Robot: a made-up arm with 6 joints. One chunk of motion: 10 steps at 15 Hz.
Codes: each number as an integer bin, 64 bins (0 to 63) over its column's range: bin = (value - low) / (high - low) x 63, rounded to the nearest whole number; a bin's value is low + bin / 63 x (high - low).
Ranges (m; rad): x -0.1..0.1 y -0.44..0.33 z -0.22..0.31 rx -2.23..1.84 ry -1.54..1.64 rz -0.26..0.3
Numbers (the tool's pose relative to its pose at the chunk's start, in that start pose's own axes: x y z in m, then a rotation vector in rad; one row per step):
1: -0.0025 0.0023 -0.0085 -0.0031 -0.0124 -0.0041
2: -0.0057 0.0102 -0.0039 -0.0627 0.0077 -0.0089
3: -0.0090 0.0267 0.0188 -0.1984 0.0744 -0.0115
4: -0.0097 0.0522 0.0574 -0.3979 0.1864 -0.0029
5: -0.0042 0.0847 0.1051 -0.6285 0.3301 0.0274
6: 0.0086 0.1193 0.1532 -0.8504 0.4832 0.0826
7: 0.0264 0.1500 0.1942 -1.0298 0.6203 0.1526
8: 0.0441 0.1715 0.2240 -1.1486 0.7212 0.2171
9: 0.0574 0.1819 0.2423 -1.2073 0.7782 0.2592
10: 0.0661 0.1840 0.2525 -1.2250 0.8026 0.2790
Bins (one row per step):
1: 31 36 25 34 30 29
2: 30 37 26 34 31 28
3: 29 38 28 31 32 28
4: 28 40 33 28 34 29
5: 30 43 39 25 37 32
6: 34 46 44 21 40 39
7: 40 48 49 19 43 46
8: 45 50 53 17 45 54
9: 50 51 55 16 46 58
10: 52 51 56 16 46 61

